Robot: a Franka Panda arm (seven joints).
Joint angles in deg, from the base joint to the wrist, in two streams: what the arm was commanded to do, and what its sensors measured. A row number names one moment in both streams.
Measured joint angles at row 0: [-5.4 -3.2 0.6 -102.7 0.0 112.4 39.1]
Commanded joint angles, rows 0 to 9: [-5.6 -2.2 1.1 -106.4 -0.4 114.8 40.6]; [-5.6 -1.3 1.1 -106.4 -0.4 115.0 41.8]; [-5.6 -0.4 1.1 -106.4 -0.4 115.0 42.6]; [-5.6 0.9 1.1 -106.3 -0.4 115.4 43.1]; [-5.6 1.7 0.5 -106.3 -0.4 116.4 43.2]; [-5.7 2.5 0.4 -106.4 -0.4 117.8 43.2]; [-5.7 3.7 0.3 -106.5 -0.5 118.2 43.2]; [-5.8 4.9 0.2 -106.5 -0.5 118.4 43.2]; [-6.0 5.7 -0.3 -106.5 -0.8 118.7 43.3]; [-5.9 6.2 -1.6 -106.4 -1.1 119.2 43.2]
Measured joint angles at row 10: [-5.7 4.3 0.1 -106.5 0.0 117.3 42.3]
